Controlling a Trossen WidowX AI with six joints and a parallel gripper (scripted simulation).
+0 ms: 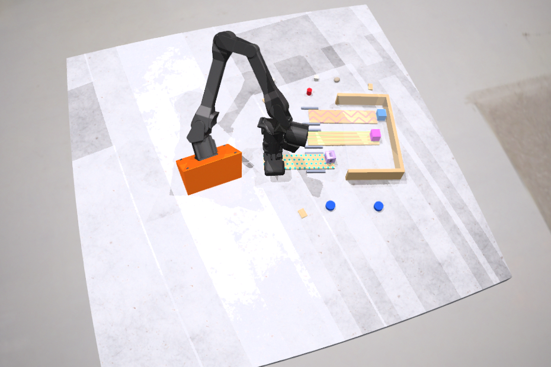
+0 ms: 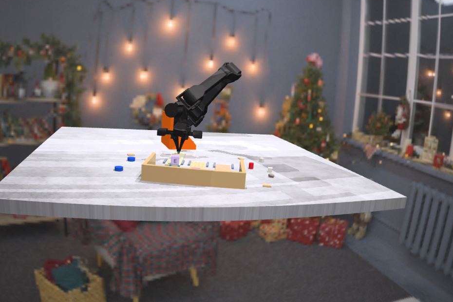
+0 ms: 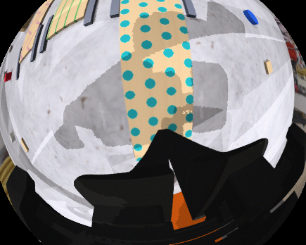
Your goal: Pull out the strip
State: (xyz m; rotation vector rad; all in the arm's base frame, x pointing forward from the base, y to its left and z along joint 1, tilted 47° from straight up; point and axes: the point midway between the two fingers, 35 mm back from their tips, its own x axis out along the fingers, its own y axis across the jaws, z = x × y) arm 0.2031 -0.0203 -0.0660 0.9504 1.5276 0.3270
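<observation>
My gripper tip is 180 mm short of the labelled cube, 70 mm to the left of it and 20 mm below it.
</observation>
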